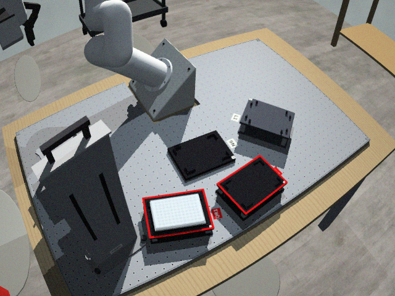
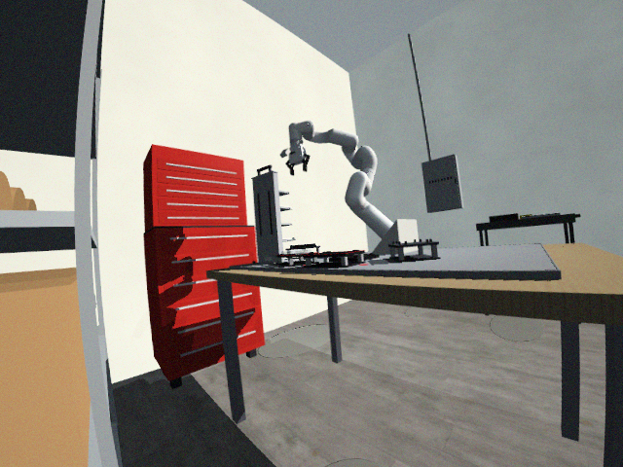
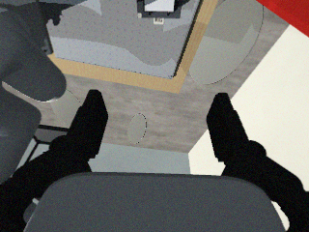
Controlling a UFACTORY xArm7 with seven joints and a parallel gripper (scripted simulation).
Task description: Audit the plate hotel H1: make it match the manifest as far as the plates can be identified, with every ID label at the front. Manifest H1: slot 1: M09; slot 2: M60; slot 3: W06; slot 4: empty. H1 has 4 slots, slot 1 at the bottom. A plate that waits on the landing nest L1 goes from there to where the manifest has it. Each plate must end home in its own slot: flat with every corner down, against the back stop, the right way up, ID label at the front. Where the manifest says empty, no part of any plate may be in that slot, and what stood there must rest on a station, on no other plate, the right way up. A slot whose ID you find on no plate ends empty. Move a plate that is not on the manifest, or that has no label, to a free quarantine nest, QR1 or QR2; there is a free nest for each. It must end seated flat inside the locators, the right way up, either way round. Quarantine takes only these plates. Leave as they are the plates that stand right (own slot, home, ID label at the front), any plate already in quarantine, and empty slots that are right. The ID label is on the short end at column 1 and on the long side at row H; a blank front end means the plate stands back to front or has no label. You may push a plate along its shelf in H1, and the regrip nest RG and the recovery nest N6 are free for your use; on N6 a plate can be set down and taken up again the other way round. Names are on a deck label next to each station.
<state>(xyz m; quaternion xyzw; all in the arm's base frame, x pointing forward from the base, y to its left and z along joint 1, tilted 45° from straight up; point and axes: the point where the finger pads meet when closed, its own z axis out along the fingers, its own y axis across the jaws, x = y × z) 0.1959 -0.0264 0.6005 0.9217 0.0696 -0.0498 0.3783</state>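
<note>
My hand is 420 mm above the dark-framed plate and 10 mm short of it. The rest, counted from my hand: handle: 270 mm ahead, 40 mm to the left, 40 mm below; then plate hotel H1: 280 mm below, 270 mm ahead, 40 mm to the left; then white well plate: 440 mm below, 280 mm ahead, 240 mm to the left.
</note>
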